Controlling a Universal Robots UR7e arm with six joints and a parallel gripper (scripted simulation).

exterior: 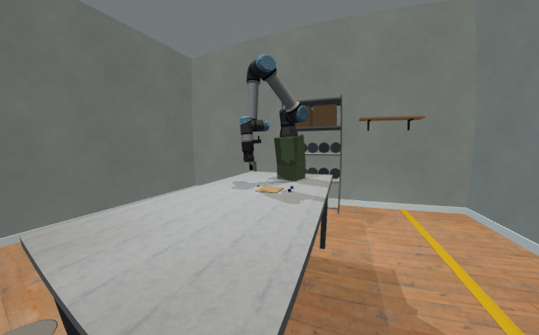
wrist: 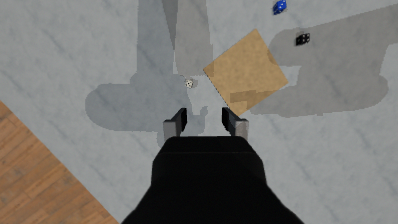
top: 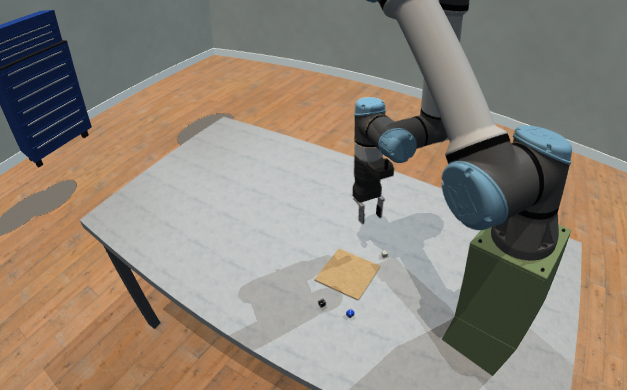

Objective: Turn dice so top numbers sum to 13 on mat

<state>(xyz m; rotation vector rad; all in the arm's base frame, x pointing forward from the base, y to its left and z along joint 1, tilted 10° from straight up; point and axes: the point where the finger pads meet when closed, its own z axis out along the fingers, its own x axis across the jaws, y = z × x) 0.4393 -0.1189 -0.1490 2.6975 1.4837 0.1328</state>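
Right now the white die is 130 mm below my hand and 60 mm behind it. From my hand the other things lie so: blue die: 240 mm to the left, 130 mm below, 90 mm behind; then tan mat: 140 mm below, 120 mm to the left, 10 mm behind; then black die: 250 mm to the left, 130 mm below.
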